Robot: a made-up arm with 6 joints.
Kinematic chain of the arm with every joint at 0, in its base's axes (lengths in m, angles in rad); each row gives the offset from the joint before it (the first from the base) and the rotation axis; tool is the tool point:
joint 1: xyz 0 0 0.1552 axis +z
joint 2: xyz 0 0.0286 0 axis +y
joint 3: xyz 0 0 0.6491 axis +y
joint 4: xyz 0 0 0.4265 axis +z
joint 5: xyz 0 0 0 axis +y
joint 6: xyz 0 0 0.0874 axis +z
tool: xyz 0 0 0
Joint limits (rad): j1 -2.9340..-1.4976 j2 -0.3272..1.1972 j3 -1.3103..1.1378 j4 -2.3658..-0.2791 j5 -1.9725..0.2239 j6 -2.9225..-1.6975
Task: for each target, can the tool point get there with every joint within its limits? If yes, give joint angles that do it. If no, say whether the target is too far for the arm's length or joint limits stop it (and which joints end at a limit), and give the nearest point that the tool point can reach.
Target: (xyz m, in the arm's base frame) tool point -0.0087 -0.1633 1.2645
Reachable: yes | joints -2.2536 0.2179 -0.2914 -1.9472 -0.9843 -2.5968
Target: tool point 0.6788 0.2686 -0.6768
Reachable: no: joint limits stop it (at a limit: joint 2, joint 3, joint 4) | nearest point 0.5976 0.2365 0.6576 | short by 1.337 m
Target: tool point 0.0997 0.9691 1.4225
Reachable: no: too far | nearest point 0.0614 0.5971 1.1036 | short by 0.492 m
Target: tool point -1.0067 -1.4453 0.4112
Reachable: no: too far | nearest point -0.6393 -0.9178 0.4006 | short by 0.643 m
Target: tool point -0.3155 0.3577 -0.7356
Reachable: no: joint limits stop it (at a limit: joint 1, joint 2, joint 3, joint 4) | nearest point -0.8446 -0.2685 0.0413 | short by 1.129 m
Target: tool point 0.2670 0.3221 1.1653
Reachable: yes | joints -1.9998 -0.2114 -0.4034 -1.5437 -1.1633 -2.0509
